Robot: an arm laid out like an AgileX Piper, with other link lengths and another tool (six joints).
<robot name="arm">
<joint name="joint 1" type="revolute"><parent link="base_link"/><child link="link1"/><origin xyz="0 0 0.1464"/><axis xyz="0 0 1"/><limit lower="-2.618" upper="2.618"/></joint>
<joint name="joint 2" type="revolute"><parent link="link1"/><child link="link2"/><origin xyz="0 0 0"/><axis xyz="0 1 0"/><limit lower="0" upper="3.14"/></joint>
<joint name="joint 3" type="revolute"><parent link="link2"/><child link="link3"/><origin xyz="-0.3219 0 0.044"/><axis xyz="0 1 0"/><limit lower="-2.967" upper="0"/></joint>
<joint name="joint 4" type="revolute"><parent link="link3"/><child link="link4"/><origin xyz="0.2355 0 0.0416"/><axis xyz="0.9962 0 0.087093"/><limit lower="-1.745" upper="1.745"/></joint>
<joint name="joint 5" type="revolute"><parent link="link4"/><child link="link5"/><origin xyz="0 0 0"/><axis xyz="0 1 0"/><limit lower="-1.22" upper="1.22"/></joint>
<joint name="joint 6" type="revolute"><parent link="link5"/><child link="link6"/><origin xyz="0.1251 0 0.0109"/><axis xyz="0.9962 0 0.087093"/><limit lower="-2.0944" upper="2.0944"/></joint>
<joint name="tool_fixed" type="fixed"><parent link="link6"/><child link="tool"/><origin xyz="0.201 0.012 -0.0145" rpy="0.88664 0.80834 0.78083"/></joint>
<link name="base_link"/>
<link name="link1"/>
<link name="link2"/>
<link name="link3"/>
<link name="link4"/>
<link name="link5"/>
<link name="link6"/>
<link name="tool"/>
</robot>
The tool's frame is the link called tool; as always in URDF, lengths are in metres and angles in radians.
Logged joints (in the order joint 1, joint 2, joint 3, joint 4, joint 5, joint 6), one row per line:
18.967, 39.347, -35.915, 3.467, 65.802, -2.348
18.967, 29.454, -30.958, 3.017, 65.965, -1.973
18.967, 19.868, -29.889, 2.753, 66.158, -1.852
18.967, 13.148, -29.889, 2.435, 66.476, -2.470
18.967, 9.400, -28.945, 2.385, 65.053, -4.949
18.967, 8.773, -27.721, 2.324, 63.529, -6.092
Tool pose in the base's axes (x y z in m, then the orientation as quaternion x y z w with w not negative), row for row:
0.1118, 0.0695, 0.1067, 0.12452, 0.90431, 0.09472, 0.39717
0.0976, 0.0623, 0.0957, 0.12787, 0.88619, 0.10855, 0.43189
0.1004, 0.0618, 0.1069, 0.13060, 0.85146, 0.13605, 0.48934
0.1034, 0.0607, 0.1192, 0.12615, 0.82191, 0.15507, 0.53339
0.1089, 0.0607, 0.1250, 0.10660, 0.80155, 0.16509, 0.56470
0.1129, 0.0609, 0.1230, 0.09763, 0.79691, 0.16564, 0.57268
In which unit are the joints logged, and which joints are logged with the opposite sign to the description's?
The joints are logged in degrees. Opposite sign: none.
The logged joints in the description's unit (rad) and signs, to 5 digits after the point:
0.33104, 0.68673, -0.62684, 0.06051, 1.14846, -0.04098
0.33104, 0.51407, -0.54032, 0.05266, 1.15131, -0.03444
0.33104, 0.34676, -0.52166, 0.04805, 1.15467, -0.03232
0.33104, 0.22948, -0.52166, 0.04250, 1.16023, -0.04311
0.33104, 0.16406, -0.50519, 0.04163, 1.13539, -0.08638
0.33104, 0.15312, -0.48382, 0.04056, 1.10879, -0.10633

